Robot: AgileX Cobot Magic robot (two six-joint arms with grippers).
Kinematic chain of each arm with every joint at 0, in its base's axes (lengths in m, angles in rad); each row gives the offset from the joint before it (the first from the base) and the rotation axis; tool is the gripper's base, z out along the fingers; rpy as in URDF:
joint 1: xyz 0 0 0.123 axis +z
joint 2: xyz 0 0 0 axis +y
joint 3: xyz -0.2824 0 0.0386 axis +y
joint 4: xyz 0.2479 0 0.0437 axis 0.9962 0 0.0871
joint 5: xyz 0 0 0 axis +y
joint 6: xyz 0.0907 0 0.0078 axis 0.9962 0 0.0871
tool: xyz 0 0 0 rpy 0 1.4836 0
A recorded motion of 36 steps. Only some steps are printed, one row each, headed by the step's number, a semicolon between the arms.
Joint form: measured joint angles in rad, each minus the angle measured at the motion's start. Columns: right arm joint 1, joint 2, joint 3, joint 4, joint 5, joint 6; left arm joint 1, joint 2, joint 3, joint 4, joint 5, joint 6.
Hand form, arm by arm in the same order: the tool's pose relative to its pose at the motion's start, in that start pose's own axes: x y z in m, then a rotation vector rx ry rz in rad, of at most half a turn. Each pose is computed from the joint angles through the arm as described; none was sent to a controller.
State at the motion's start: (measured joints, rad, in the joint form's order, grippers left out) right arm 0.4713 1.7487 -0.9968 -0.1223 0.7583 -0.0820; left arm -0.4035 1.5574 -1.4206 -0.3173 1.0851 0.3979
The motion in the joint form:
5: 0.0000 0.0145 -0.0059 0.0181 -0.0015 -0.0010; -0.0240 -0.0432 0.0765 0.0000 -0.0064 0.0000
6: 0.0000 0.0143 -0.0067 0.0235 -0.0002 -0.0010; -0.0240 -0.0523 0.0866 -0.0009 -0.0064 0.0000
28: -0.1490 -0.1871 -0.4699 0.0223 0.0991 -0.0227; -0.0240 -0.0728 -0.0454 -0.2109 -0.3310 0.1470
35: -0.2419 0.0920 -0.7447 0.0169 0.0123 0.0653; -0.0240 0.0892 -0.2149 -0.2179 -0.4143 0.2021
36: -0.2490 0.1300 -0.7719 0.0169 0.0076 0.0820; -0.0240 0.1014 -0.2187 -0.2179 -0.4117 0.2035
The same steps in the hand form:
5: -0.0017 0.0012 0.0035 -0.0137 0.0059 0.0115; 0.0148 -0.0108 0.0028 0.0167 0.0284 0.0117
6: -0.0018 0.0015 0.0032 -0.0173 0.0059 0.0155; 0.0170 -0.0117 0.0017 0.0177 0.0291 0.0110
28: -0.0449 -0.0744 -0.1783 0.1461 -0.5257 0.1818; -0.0388 -0.0191 -0.0455 -0.0054 -0.4774 0.0719
35: -0.1051 -0.1339 -0.1465 0.1820 -0.5996 0.3445; -0.0818 -0.0011 -0.0261 -0.0567 -0.5582 0.1136
36: -0.1116 -0.1396 -0.1373 0.1785 -0.5944 0.3665; -0.0827 0.0003 -0.0215 -0.0542 -0.5481 0.1128

